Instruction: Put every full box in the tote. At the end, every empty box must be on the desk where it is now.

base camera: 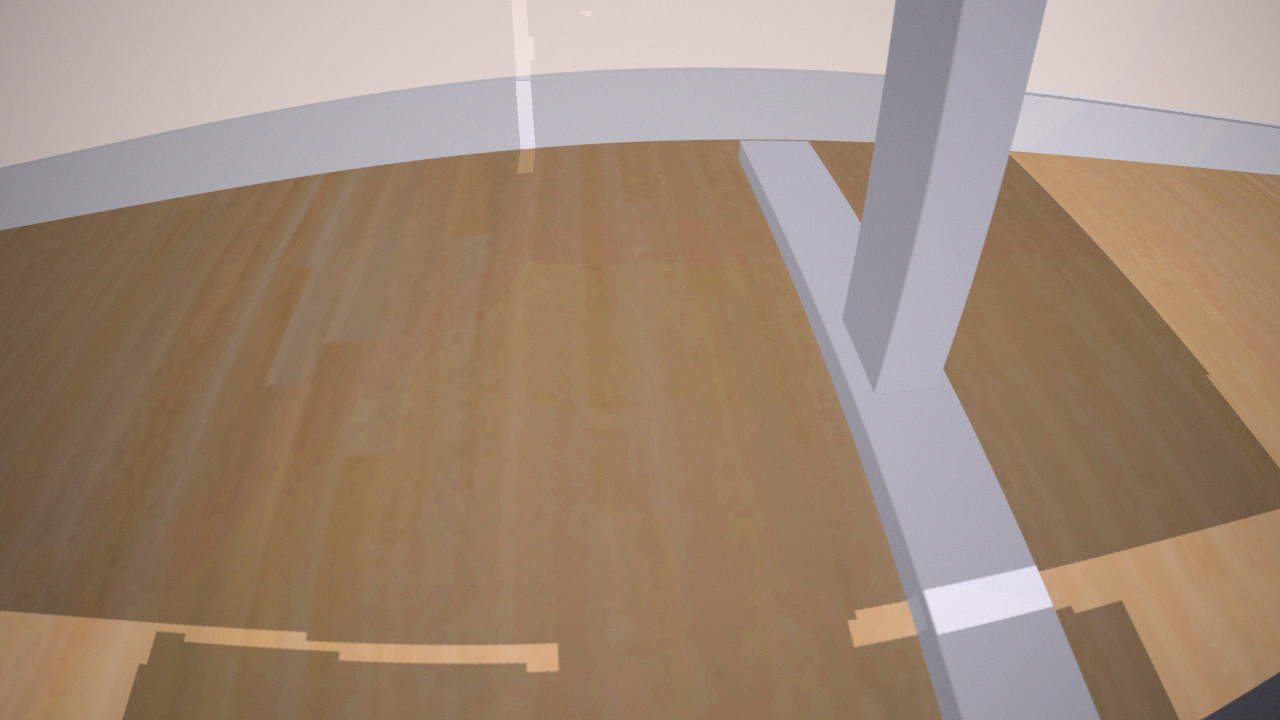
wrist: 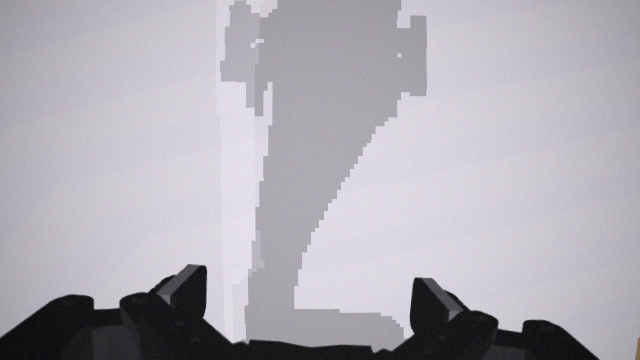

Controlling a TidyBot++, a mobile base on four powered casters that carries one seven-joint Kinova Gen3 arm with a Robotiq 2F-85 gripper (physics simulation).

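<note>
My gripper (wrist: 309, 294) is open in the wrist view, with nothing between its two black fingers. It points at the pale grey-white desk top (wrist: 510, 165), and a grey shadow shaped like the arm and gripper falls across the surface. A thin tan sliver (wrist: 638, 352) shows at the lower right edge of the wrist view; too little of it shows to tell what it is. No whole box and no tote show in either view.
In the base camera view, a grey desk leg (base camera: 935, 197) rises from a long grey foot (base camera: 939, 465) on the wooden floor (base camera: 537, 402), right of centre. A pale wall (base camera: 268, 62) with a grey baseboard (base camera: 680, 107) runs along the back. A dark corner shows at the lower right.
</note>
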